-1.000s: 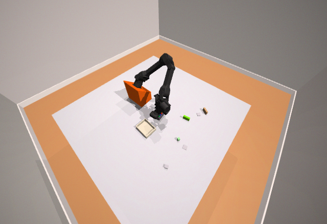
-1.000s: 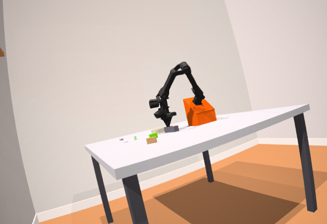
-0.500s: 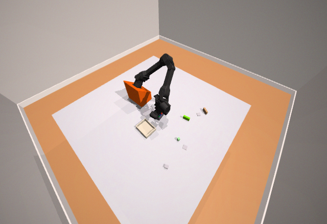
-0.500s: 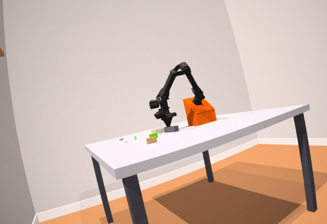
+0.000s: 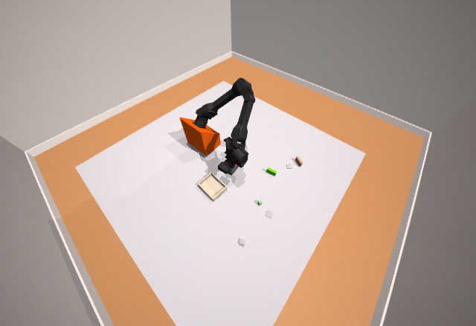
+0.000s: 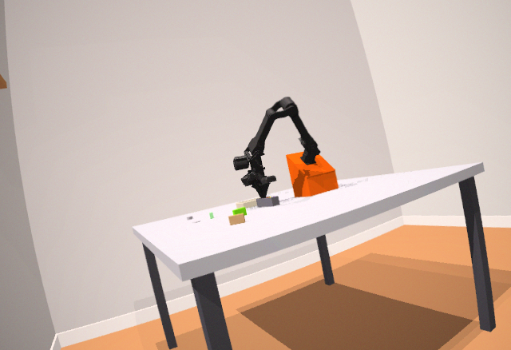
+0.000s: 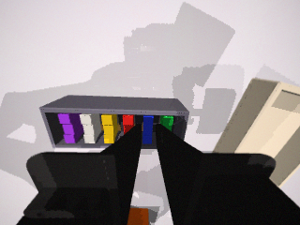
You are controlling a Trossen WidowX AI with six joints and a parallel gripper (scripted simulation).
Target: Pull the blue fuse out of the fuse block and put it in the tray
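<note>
Now: the blue fuse 1 cm below my gripper tip. From my gripper tip the other things lie so: yellow fuse (1 cm behind, 4 cm to the left, 1 cm below); red fuse (2 cm to the left, 1 cm below); green fuse (2 cm to the right, 1 cm below).
</note>
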